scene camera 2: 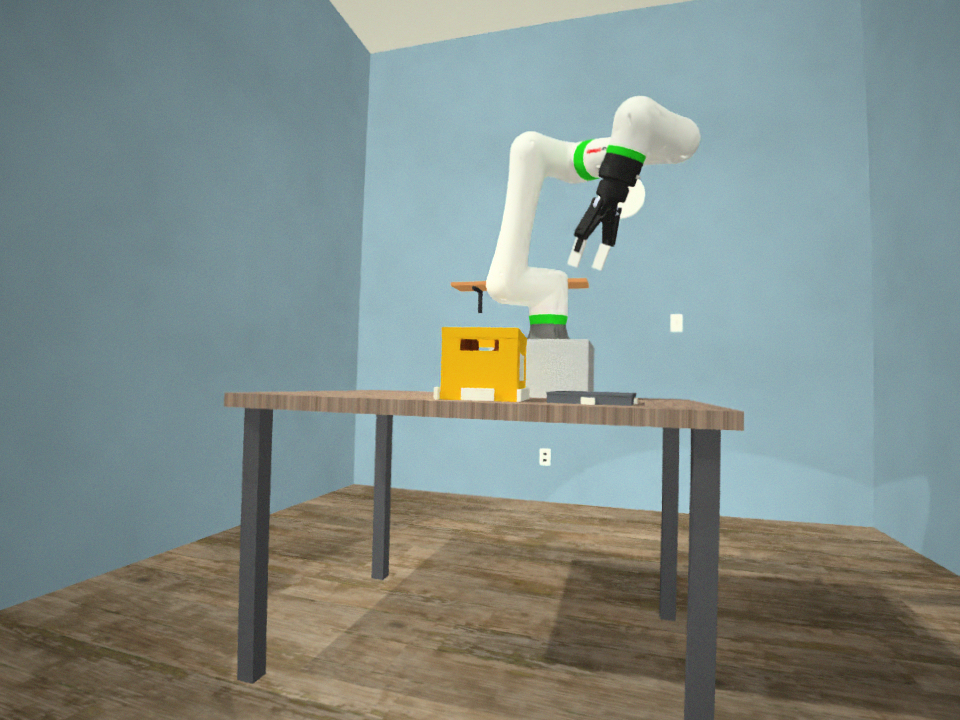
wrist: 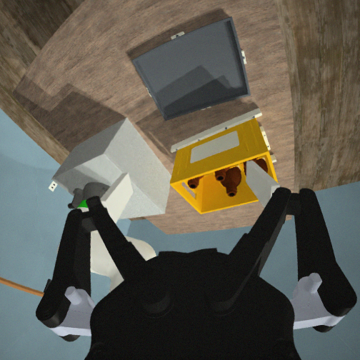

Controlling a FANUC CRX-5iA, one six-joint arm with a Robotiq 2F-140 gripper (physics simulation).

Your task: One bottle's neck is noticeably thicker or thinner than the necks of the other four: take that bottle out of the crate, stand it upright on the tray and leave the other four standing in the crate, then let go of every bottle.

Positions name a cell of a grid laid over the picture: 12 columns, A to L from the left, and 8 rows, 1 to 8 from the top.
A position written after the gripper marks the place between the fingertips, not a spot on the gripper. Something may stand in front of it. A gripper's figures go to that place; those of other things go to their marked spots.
Labels:
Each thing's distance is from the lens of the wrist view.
gripper (wrist: G4): 20 cm
crate rail (wrist: I3): 52 cm

